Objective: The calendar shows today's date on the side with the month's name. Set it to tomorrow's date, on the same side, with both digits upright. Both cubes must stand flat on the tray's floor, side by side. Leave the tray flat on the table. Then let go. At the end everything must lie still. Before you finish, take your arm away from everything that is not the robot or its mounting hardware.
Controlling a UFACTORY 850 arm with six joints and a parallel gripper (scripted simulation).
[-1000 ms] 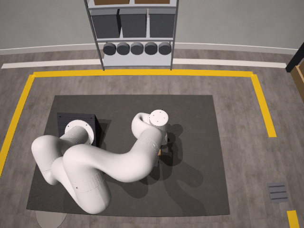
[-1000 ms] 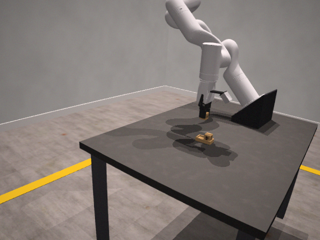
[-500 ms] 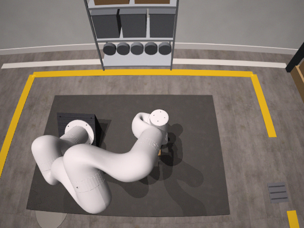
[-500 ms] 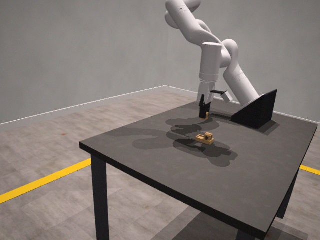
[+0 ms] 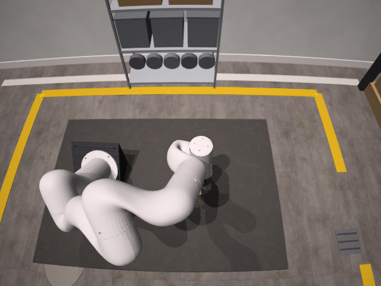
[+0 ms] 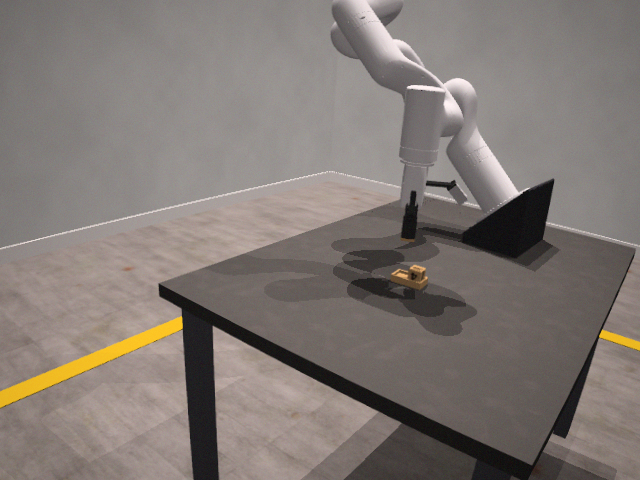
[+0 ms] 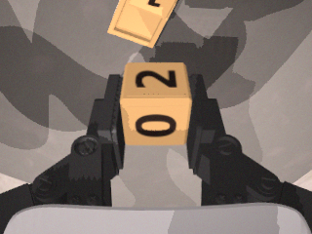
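Right now the wooden tray is 130 mm below my hand, 10 mm to the left of it and 10 mm behind it. The rest, counted from my hand: calendar cube (10 mm below).
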